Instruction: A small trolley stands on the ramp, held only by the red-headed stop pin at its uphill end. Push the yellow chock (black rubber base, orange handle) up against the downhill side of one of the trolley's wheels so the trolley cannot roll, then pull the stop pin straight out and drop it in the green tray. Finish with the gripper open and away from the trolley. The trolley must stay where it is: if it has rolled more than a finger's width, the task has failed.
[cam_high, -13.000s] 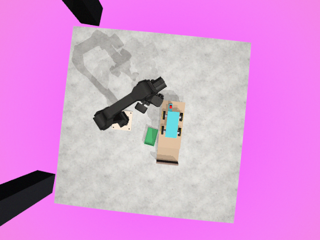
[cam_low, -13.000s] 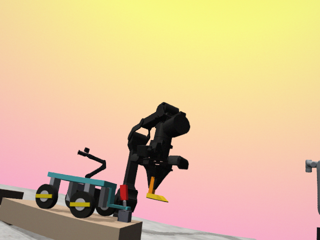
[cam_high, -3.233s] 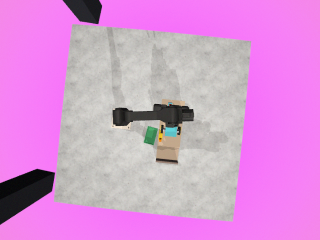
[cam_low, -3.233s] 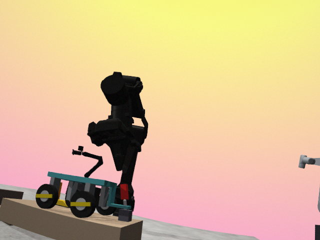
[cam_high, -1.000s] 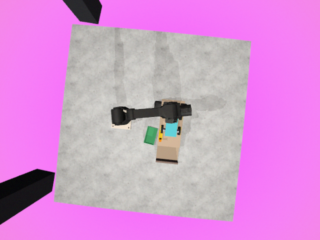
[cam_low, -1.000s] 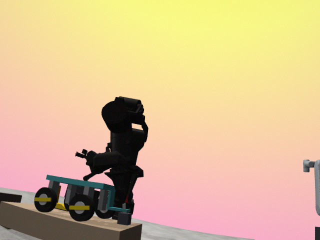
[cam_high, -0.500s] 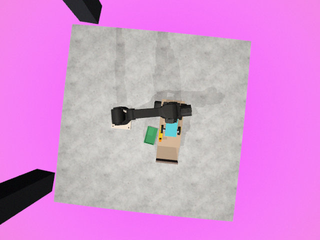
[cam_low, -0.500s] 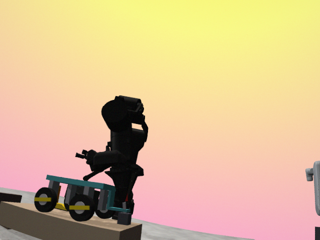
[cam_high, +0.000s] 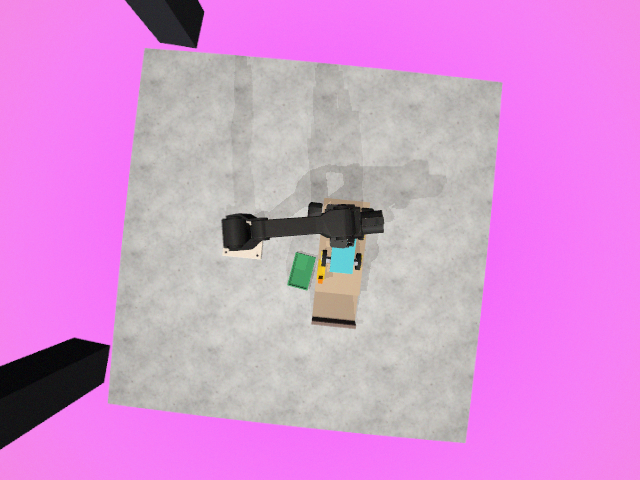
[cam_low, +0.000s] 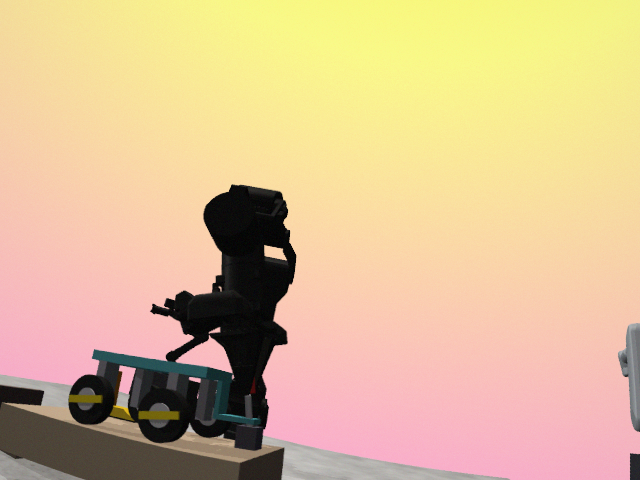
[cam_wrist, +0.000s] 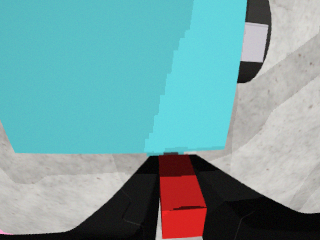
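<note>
The green tray lies 22 cm to the right of my gripper tip, 15 cm below it and 9 cm behind it. Round my gripper tip: red-headed stop pin (right at my gripper tip); then tan ramp (11 cm to the right, 10 cm below, 3 cm ahead); then trolley (10 cm to the right, 3 cm below, 3 cm ahead).
</note>
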